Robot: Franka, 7 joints.
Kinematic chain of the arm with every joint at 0, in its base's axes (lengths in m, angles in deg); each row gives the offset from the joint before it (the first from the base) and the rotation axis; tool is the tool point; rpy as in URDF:
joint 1: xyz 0 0 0.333 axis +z
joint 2: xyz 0 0 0 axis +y
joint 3: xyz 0 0 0.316 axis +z
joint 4: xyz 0.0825 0 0 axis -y
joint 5: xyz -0.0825 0 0.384 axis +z
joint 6: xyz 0 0 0 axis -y
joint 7: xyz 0.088 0 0 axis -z
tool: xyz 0 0 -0.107 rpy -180 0 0
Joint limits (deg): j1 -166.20..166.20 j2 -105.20..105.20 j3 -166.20..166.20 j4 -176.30..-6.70 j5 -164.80..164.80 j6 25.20..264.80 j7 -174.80..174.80
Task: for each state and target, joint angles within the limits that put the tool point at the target. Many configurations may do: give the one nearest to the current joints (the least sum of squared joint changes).
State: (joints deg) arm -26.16 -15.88 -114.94 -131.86 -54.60 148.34 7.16
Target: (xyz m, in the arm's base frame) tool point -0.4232 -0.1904 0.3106
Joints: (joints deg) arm -31.57 6.92 -124.30 -143.61 -54.75 142.88 7.16
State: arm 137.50 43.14 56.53 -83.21 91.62 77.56 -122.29
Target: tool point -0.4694 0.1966 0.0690
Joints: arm 118.07 59.83 23.75 -112.07 81.63 77.07 -122.29
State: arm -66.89 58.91 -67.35 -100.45 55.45 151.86 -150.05
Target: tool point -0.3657 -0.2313 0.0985
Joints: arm -70.34 63.45 -58.43 -138.81 55.88 143.67 -150.05
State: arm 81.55 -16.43 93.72 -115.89 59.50 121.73 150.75
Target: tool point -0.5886 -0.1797 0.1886
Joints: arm 69.46 -53.43 121.47 -108.24 61.81 124.14 150.75
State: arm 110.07 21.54 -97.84 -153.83 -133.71 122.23 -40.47
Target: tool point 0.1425 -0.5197 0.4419
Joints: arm 68.52 5.32 -139.06 -131.92 -133.12 114.63 -40.47
